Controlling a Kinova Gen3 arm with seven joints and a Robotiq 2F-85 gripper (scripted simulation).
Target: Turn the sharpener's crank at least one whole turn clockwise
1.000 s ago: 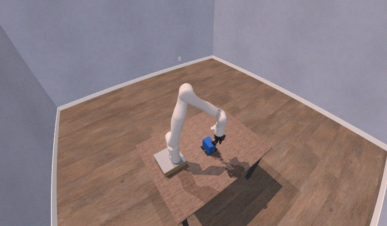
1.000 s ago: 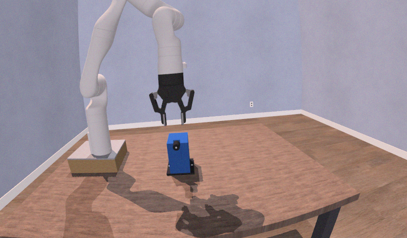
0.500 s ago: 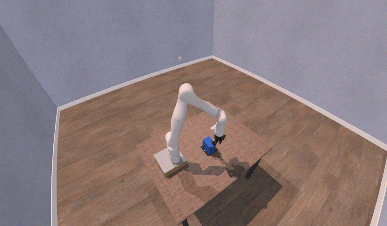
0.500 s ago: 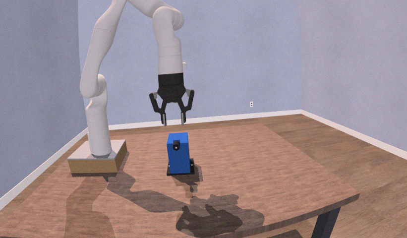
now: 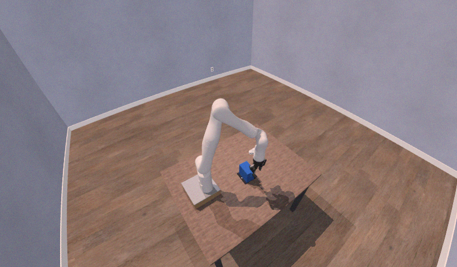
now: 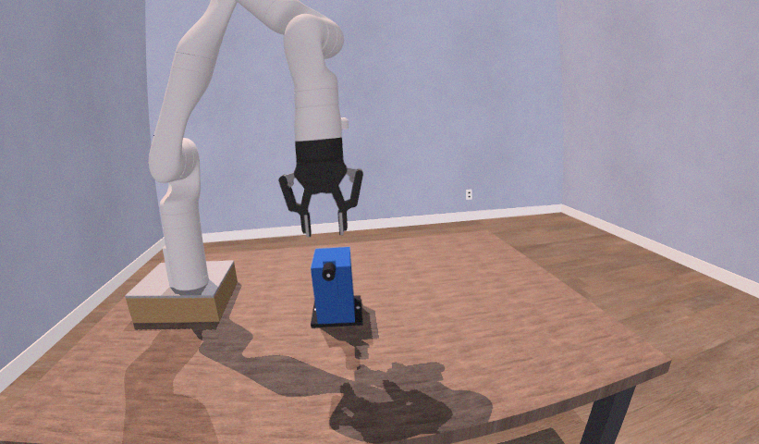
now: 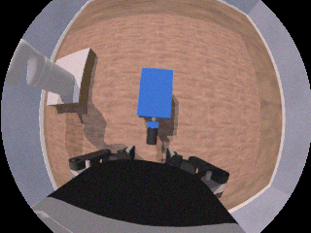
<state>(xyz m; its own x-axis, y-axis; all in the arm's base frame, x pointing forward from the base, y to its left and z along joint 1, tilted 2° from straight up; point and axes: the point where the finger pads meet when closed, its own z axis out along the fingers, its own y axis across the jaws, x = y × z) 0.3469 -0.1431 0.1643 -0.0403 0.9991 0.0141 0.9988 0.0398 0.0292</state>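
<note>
Right now my hand is 9 cm above the crank knob and 2 cm to the right of it. The rest, counted from my hand: crank (9 cm below, 2 cm to the left).
</note>
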